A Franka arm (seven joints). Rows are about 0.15 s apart.
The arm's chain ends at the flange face. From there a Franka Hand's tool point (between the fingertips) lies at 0.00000 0.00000 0.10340 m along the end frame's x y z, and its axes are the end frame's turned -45 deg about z.
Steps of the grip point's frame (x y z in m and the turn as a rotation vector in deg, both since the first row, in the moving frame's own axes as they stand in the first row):
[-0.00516, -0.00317, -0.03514, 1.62, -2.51, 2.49]
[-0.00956, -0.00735, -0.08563, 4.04, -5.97, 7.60]
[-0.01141, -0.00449, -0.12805, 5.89, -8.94, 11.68]
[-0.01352, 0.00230, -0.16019, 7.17, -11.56, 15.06]
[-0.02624, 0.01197, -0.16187, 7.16, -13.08, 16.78]
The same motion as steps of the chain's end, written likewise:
[-0.00060, 0.00039, -0.03500, -0.63, -2.92, 2.49]
[0.00091, -0.00004, -0.08481, -1.36, -7.08, 7.60]
[0.00784, 0.00297, -0.12626, -2.16, -10.49, 11.68]
[0.01620, 0.00881, -0.15731, -3.10, -13.24, 15.06]
[0.01617, 0.02339, -0.15841, -4.19, -14.31, 16.78]

